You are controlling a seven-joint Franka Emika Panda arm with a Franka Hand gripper.
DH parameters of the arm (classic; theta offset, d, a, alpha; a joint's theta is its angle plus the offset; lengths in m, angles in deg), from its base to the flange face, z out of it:
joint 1: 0 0.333 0 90
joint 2: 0 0 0 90
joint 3: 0 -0.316 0.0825 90
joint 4: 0 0 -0.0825 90
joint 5: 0 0.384 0 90
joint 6: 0 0 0.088 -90
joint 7: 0 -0.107 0 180
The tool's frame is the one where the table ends.
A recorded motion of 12 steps. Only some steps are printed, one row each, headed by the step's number.
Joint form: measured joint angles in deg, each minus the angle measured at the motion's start. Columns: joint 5, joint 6, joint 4, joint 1, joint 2, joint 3, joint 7.
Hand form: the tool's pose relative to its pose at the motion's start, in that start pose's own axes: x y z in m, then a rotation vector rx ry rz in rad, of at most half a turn. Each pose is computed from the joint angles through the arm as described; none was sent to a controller.
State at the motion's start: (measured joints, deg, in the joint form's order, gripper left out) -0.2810 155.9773 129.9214 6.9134 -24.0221 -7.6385 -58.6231
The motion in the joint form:
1: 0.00 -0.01 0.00 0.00 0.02 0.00 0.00
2: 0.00 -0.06 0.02 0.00 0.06 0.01 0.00
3: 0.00 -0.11 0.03 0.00 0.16 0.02 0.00
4: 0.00 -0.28 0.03 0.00 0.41 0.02 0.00
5: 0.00 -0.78 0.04 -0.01 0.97 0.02 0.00
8: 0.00 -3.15 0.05 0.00 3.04 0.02 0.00
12: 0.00 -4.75 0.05 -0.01 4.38 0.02 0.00
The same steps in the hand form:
1: 0.0000 0.0000 -0.0002 0.0001 0.0001 0.0000
2: 0.0000 0.0001 -0.0003 -0.0004 0.0000 0.0001
3: 0.0002 0.0000 -0.0011 0.0000 0.0006 0.0002
4: 0.0004 -0.0004 -0.0032 0.0009 0.0018 -0.0001
5: 0.0007 -0.0009 -0.0075 0.0009 0.0032 -0.0005
8: 0.0010 -0.0022 -0.0230 -0.0063 0.0041 -0.0025
12: 0.0011 -0.0027 -0.0329 -0.0119 0.0042 -0.0034

